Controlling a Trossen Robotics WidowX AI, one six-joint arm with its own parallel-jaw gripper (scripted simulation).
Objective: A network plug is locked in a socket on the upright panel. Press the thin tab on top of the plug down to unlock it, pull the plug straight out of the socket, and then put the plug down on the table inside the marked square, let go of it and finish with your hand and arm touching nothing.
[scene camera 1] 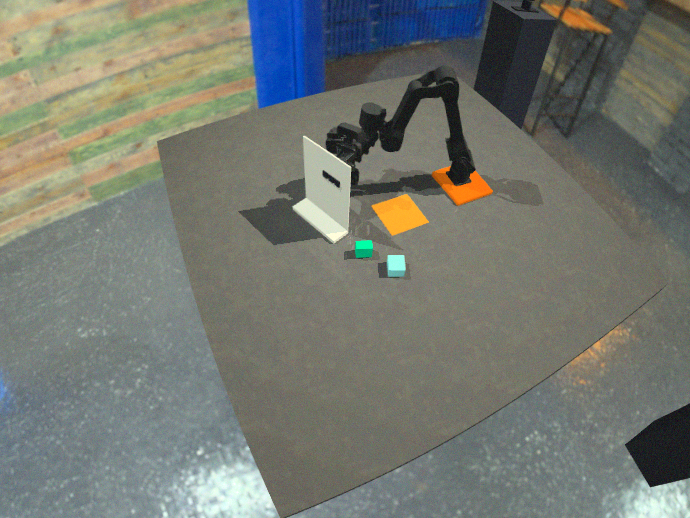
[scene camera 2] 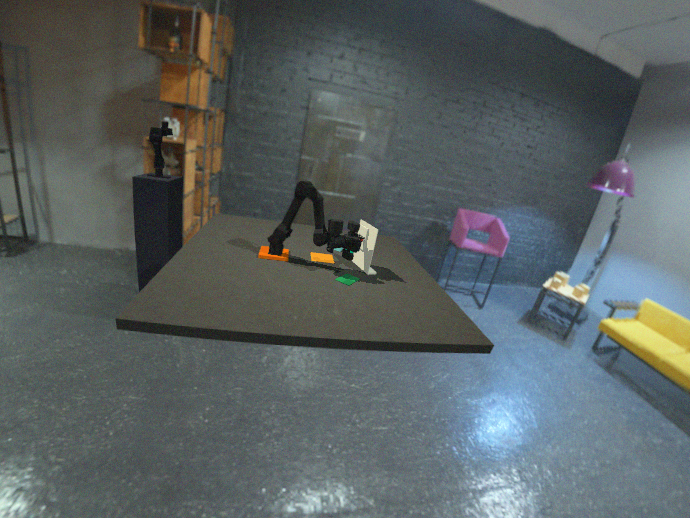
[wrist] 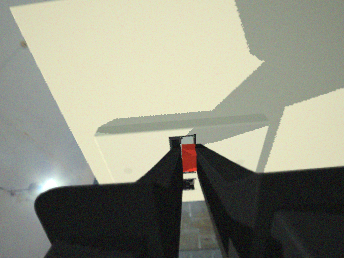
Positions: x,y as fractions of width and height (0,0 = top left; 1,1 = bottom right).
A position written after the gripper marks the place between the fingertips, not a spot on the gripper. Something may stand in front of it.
Note:
In view: the gripper (scene camera 1: 0.48,0.33), a cream upright panel (scene camera 1: 0.47,0.40) and an orange marked square (scene camera 1: 0.58,0.41).
The gripper is seen too in the wrist view (wrist: 0.55,0.59). The cream upright panel also shows in scene camera 2 (scene camera 2: 0.53,0.50) and in the wrist view (wrist: 0.74,0.34).

